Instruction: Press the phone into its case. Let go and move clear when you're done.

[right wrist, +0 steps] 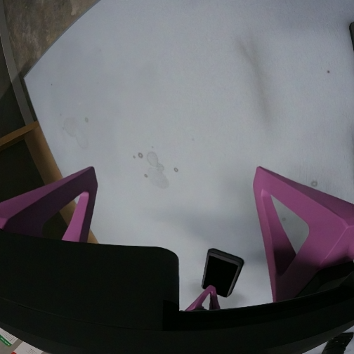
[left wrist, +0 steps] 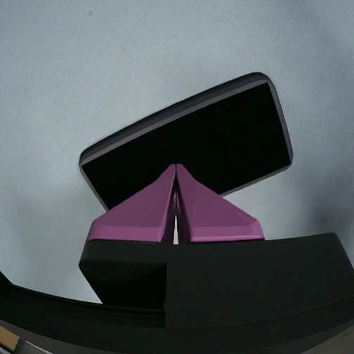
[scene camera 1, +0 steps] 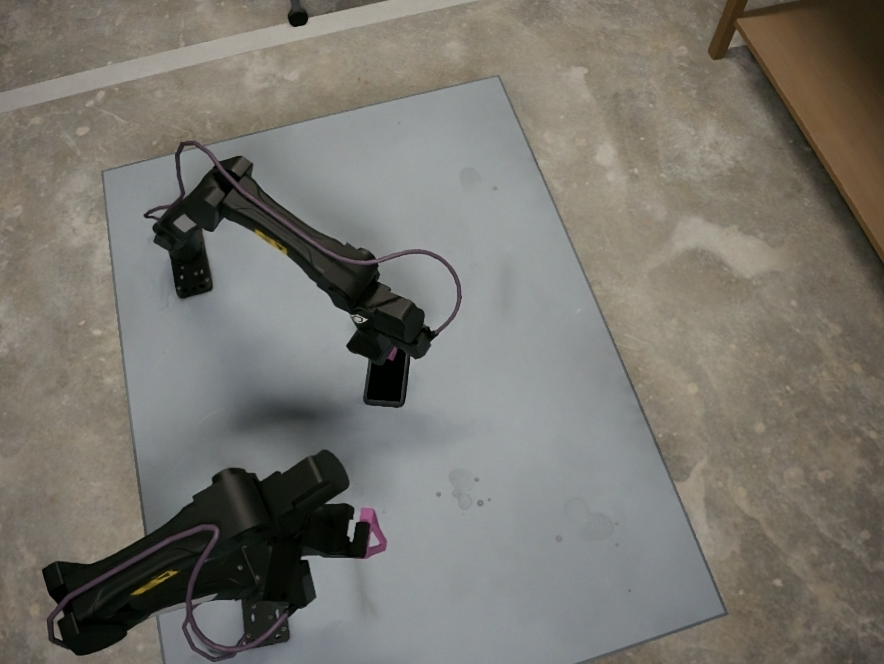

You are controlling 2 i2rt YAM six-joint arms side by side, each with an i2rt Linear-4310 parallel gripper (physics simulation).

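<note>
The phone (scene camera 1: 386, 382) (left wrist: 200, 145) (right wrist: 221, 274) lies screen up within the dark rim of its case (scene camera 1: 384, 405) (left wrist: 175, 116), on the grey-blue mat. Phone and case look lined up, with a thin rim around the black screen; how deep the phone sits is hard to tell. My left gripper (scene camera 1: 392, 353) (left wrist: 175, 173) (right wrist: 211, 285) is shut with nothing between its pink fingertips, which are over the phone near one long edge; whether they touch it is unclear. They hide part of that edge. My right gripper (scene camera 1: 374, 534) (right wrist: 174, 175) is open and empty, raised over the mat away from the phone.
The mat (scene camera 1: 571, 400) lies on a concrete floor (scene camera 1: 750, 357). A wooden shelf unit (scene camera 1: 807, 121) stands beyond it at the upper right of the scene view. The left arm reaches over the mat above the phone; the right arm is folded at the lower left.
</note>
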